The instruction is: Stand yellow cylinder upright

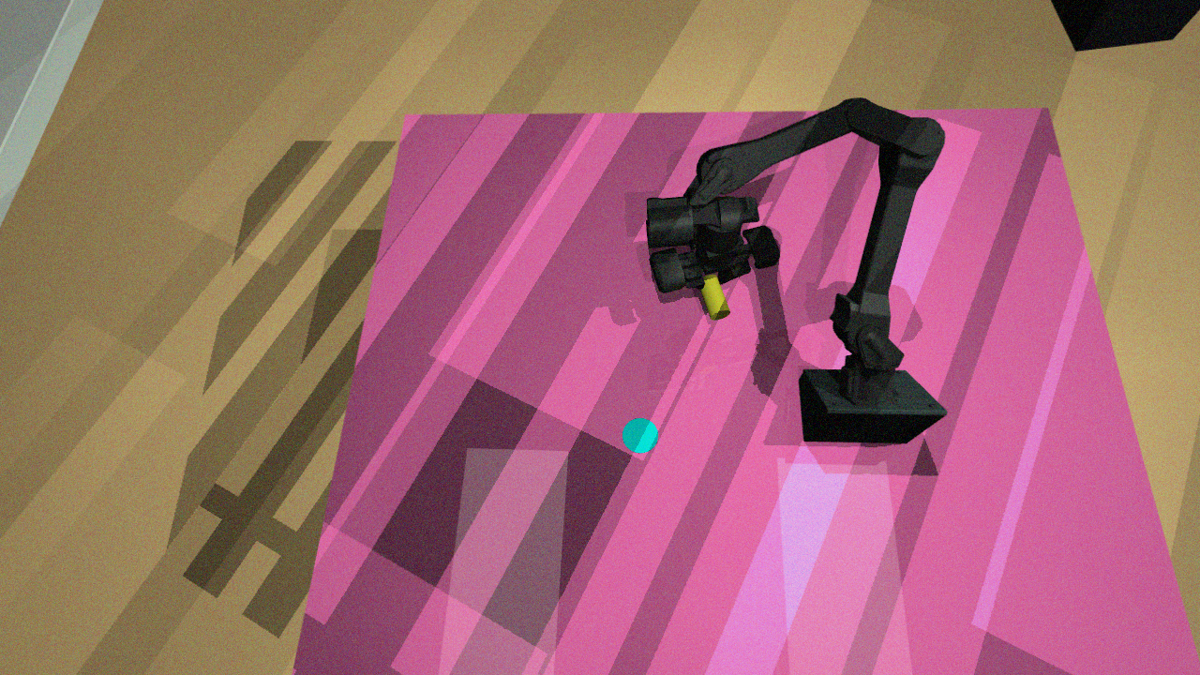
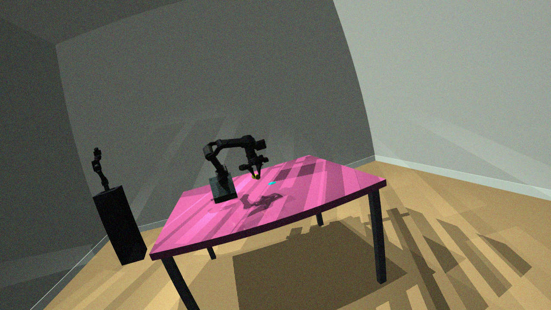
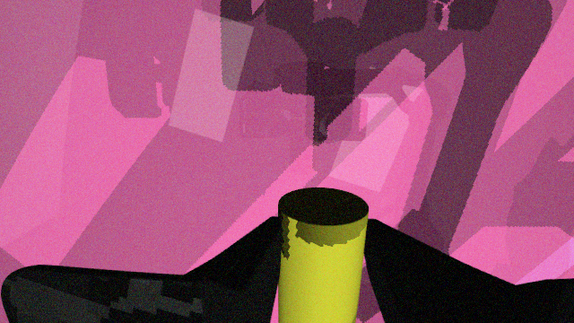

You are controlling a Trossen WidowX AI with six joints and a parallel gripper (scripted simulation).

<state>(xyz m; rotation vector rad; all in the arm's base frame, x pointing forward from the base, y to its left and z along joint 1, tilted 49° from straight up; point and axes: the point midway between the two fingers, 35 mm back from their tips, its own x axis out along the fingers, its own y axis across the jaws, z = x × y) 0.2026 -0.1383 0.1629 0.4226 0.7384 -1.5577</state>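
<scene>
Now: gripper tip 20 mm to the right of the yellow tall cylinder. The rest, counted from my gripper tip: cyan circle (140 mm ahead, 200 mm to the left, 130 mm below).
</scene>
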